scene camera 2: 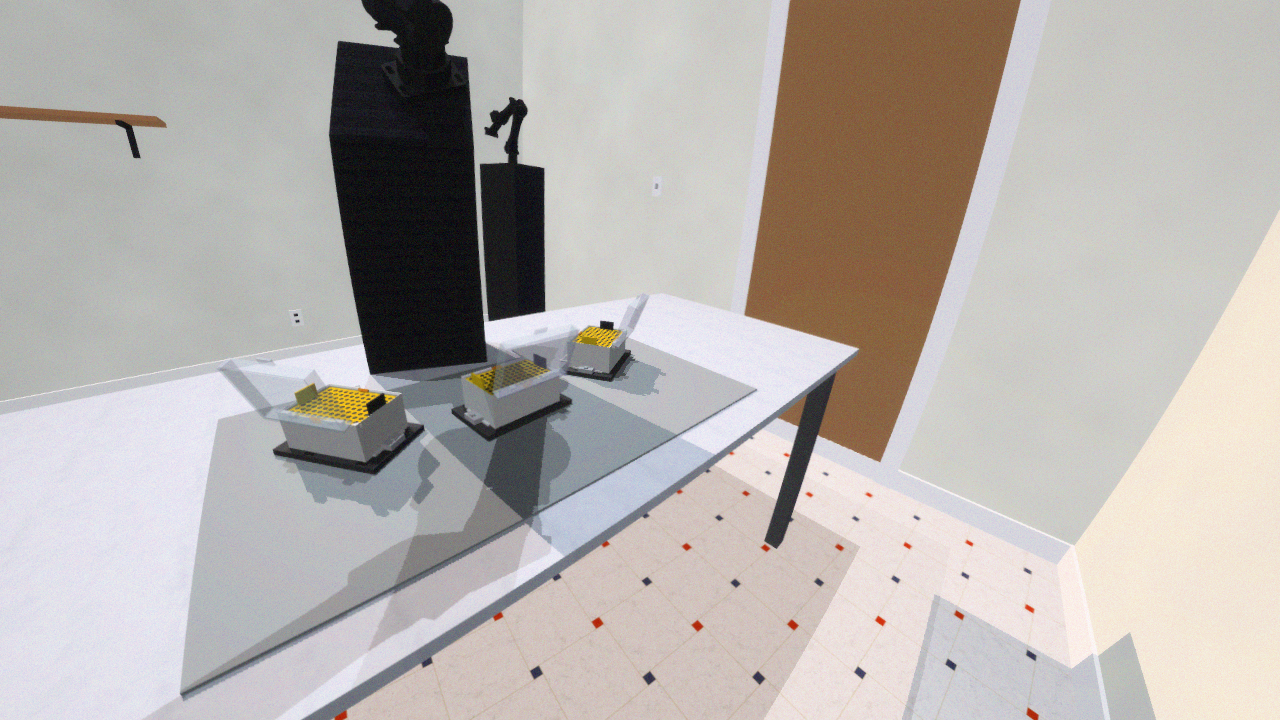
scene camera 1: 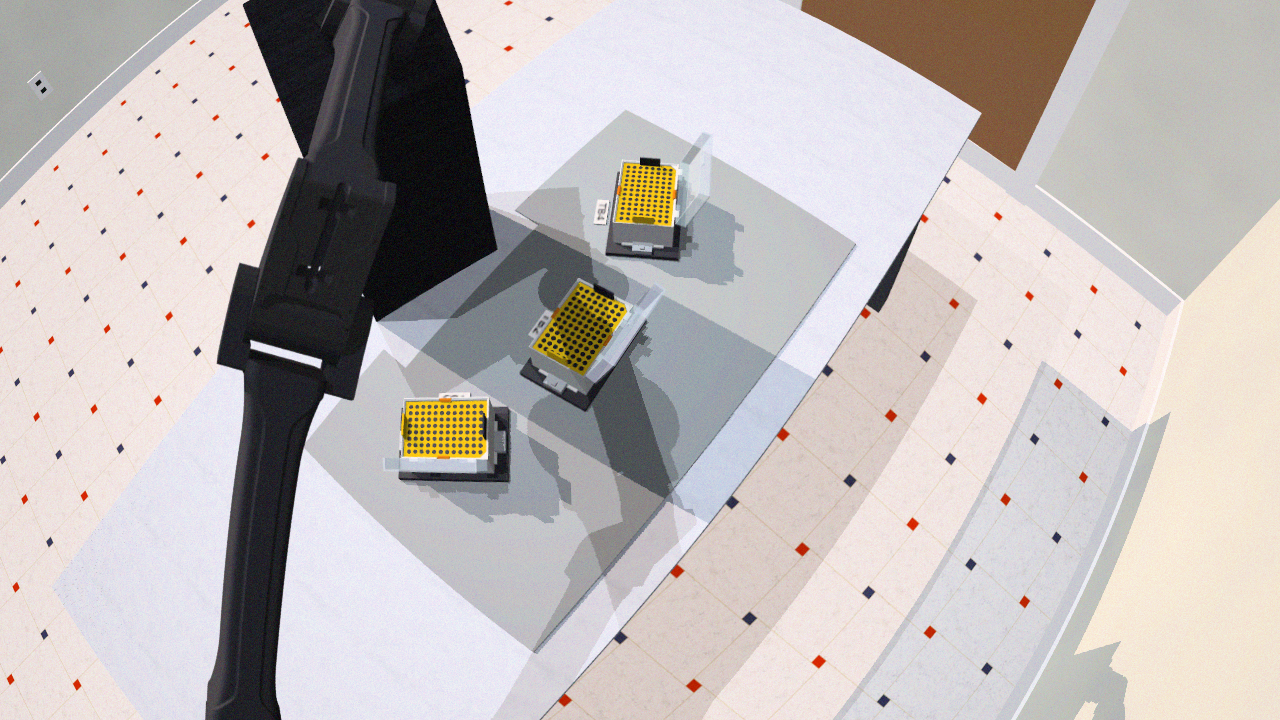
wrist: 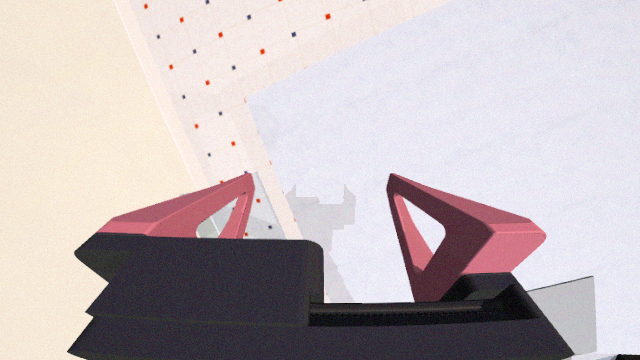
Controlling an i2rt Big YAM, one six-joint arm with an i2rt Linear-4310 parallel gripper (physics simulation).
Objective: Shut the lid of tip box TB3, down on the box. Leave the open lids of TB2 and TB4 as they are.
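Places are measured from the arm's base along level axes (x right, y back, z down), in centimetres.
Pixels of known places: gripper, fingertip midpoint: (wrist: 320, 180); arm's base, link origin: (scene camera 2: 425, 81) (scene camera 1: 370, 2).
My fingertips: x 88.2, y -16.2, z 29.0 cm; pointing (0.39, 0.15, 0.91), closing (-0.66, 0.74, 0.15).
Ahead of a thing's pixels: the offset from my fingertips to its top centre. "*": to the spot under its first point. Level surfaces: height alone.
Three tip boxes with yellow racks stand with clear lids raised. The lower-left box (scene camera 1: 444, 428) (scene camera 2: 338, 426), whose label is mostly hidden, has its lid @(dz +7.0, dx -51.4, dy -2.5 cm) (scene camera 1: 391, 463) (scene camera 2: 277, 386) up. The middle box @(dz +15.8, dx -77.0, dy -11.5 cm) (scene camera 1: 580, 329) (scene camera 2: 512, 398) stands turned, its lid @(dz +7.0, dx -75.2, dy -19.1 cm) (scene camera 1: 631, 329) (scene camera 2: 537, 345) up; its small label seems to read TB2. The far box @(dz +15.8, dx -100.2, dy -13.1 cm) (scene camera 1: 646, 197) (scene camera 2: 597, 351), with a label that seems to read TB4, has its lid @(* dz +12.4, dx -102.1, dy -21.4 cm) (scene camera 1: 698, 179) (scene camera 2: 636, 313) up. The lower-left box thus seems to be TB3. My gripper (wrist: 320, 180) is open and empty, high above the table, away from the boxes.
The boxes stand on a grey mat @(dz +22.4 cm) (scene camera 1: 537, 573) (scene camera 2: 268, 573) (wrist: 565, 312) on the white table @(dz +22.7 cm) (scene camera 1: 161, 573) (scene camera 2: 71, 501) (wrist: 475, 125). The arm (scene camera 1: 268, 501) crosses the left of the first scene view. A black pedestal (scene camera 1: 429, 197) (scene camera 2: 407, 223) stands behind the table.
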